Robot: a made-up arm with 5 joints. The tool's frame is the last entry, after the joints.
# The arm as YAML. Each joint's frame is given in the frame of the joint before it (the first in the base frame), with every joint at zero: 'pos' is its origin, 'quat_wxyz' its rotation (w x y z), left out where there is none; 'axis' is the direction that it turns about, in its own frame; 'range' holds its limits. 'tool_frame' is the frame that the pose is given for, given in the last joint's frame.
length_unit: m
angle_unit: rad
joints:
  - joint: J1
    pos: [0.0, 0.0, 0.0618]
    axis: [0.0, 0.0, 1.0]
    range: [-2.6, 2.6]
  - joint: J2
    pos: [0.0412, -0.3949, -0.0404]
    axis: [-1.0, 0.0, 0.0]
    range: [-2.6, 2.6]
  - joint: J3
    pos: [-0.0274, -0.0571, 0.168]
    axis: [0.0, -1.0, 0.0]
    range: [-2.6, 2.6]
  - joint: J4
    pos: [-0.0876, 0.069, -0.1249]
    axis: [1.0, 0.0, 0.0]
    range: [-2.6, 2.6]
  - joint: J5
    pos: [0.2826, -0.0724, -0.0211]
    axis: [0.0, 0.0, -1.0]
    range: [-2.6, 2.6]
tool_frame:
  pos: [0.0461, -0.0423, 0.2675]
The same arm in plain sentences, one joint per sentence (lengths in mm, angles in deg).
The arm has five revolute joints in a row. What follows holds with every joint at zero, and every direction is one of the base frame's.
The first joint lies 61.8 mm along +z from the base frame's origin and turns about +z, from -148.97 to 148.97 deg.
The second joint lies 41.2 mm along +x and 394.9 mm along -y and 40.4 mm along -z from the first joint and turns about -x, from -148.97 to 148.97 deg.
The third joint lies 27.4 mm along -x and 57.1 mm along -y and 168 mm along +z from the second joint and turns about -y, from -148.97 to 148.97 deg.
The fourth joint lies 87.6 mm along -x and 69 mm along +y and 124.9 mm along -z from the third joint and turns about +x, from -148.97 to 148.97 deg.
The fifth joint lies 282.6 mm along +x and 72.4 mm along -y and 21.1 mm along -z from the fourth joint and turns about -z, from -148.97 to 148.97 deg.
The tool frame, which is the frame that the pose is given for, lies 46.1 mm along +x and 42.3 mm along -y and 267.5 mm along +z from the fifth joint; its axes are parallel to the base frame's.

